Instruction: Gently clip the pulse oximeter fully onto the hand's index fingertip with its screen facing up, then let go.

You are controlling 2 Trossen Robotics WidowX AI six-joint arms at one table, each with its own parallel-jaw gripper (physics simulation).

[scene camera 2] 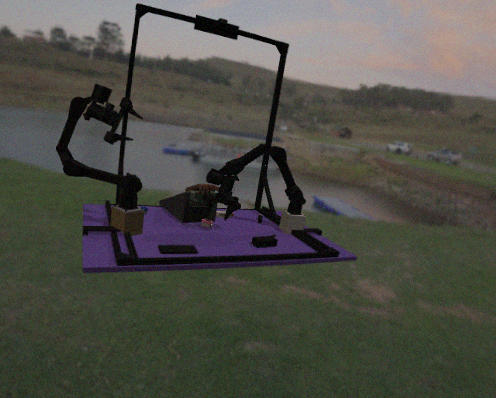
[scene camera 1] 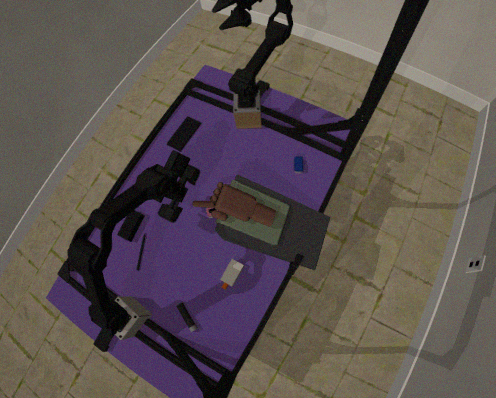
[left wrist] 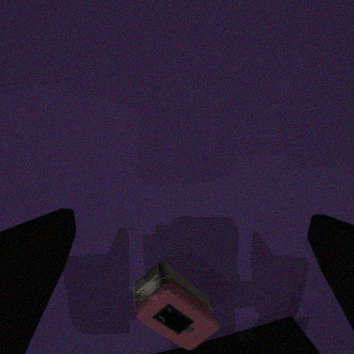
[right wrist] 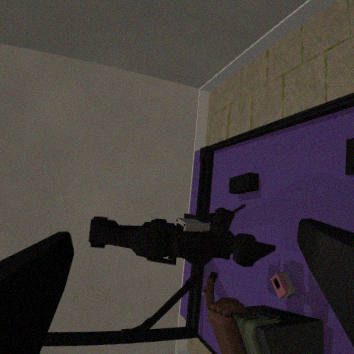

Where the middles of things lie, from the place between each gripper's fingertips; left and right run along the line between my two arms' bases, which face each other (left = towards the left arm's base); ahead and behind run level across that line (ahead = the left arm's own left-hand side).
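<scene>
The grey-green block point(scene camera 1: 271, 235) is 330 mm below my right hand, and it is also 290 mm behind that hand and 380 mm to the left of it. Counted from the same right hand, I find the pulse oximeter point(left wrist: 165, 301) 410 mm to the left, 140 mm behind and 440 mm below.
For my left hand, the oximeter is 1 cm to the right of it, 6 cm below it and 9 cm behind it. The block, again from my left hand, is 4 cm to the right, 5 cm above and 24 cm behind.
</scene>
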